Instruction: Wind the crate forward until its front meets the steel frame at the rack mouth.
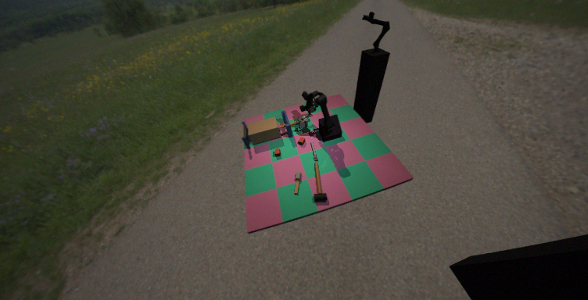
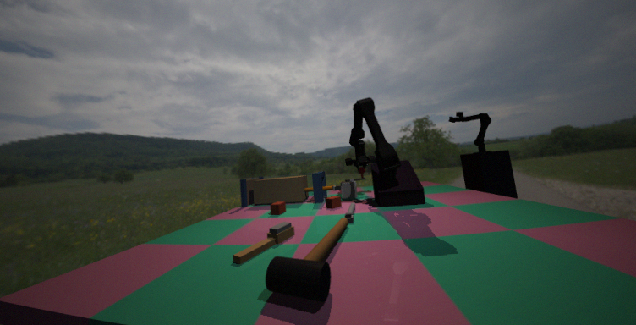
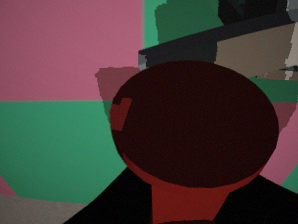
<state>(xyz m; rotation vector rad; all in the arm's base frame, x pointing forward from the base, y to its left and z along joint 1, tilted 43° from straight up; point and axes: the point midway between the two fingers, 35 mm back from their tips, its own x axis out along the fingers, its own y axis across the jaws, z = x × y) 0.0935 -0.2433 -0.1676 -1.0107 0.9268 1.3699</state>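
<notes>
The winch handle lies 30 mm to the left of my gripper tip, 30 mm below it and 30 mm ahead of it. From my gripper tip the other things lie so: grey winch: 100 mm below, 80 mm ahead, 50 mm to the left; red knob: 20 mm to the left; frame: 250 mm ahead, 60 mm to the left, 30 mm below.
</notes>
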